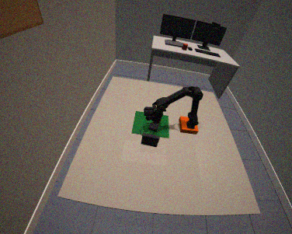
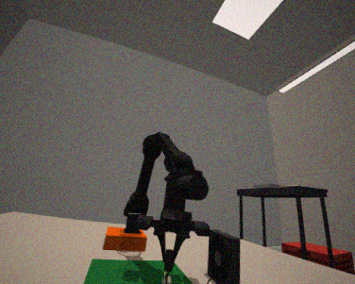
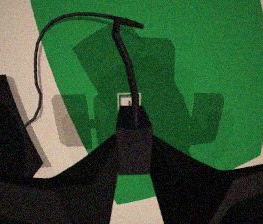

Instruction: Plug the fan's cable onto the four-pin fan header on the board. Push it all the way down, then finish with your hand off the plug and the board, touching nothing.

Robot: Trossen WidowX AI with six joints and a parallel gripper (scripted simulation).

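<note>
The white four-pin header lies 40 mm below my gripper tip and 10 mm ahead of it. Also, from my gripper tip: green board (60 mm to the right, 60 mm below, 20 mm ahead); black fan (130 mm to the left, 30 mm ahead, 20 mm above).
</note>
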